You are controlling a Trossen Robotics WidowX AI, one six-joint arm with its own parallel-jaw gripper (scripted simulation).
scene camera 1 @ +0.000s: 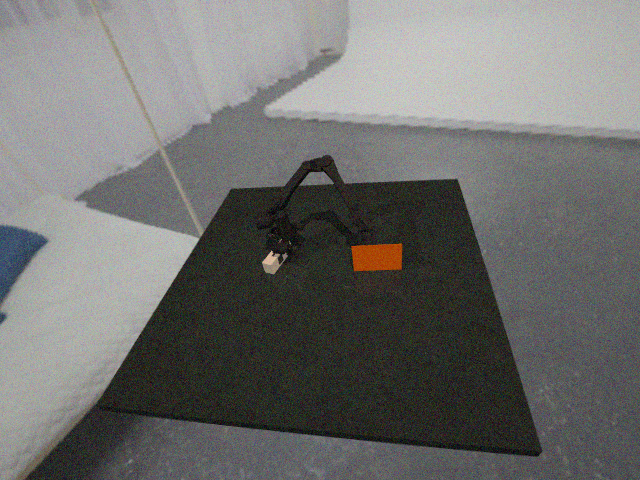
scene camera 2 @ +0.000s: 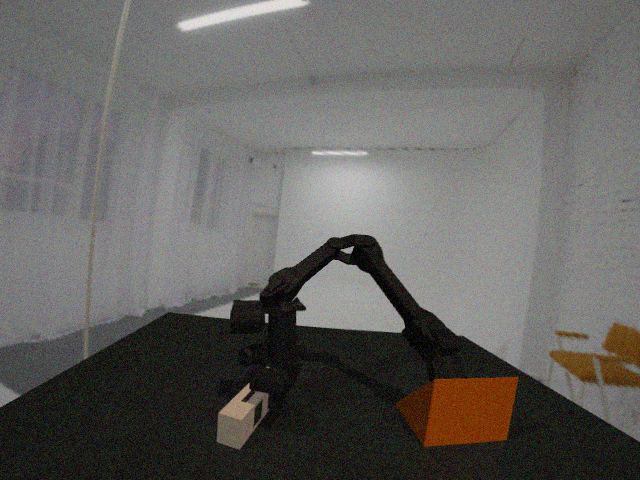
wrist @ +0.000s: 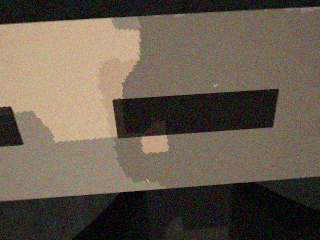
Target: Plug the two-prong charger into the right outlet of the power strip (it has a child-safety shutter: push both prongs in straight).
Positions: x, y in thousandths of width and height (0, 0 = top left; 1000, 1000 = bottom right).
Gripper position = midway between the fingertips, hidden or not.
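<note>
Power strip top (scene camera 2: 370, 853) visible, also in the wrist view (wrist: 211, 302). My gripper (scene camera 2: 441, 841) appears in scene camera 1 (scene camera 1: 459, 526) and in the wrist view (wrist: 558, 731) as well.
</note>
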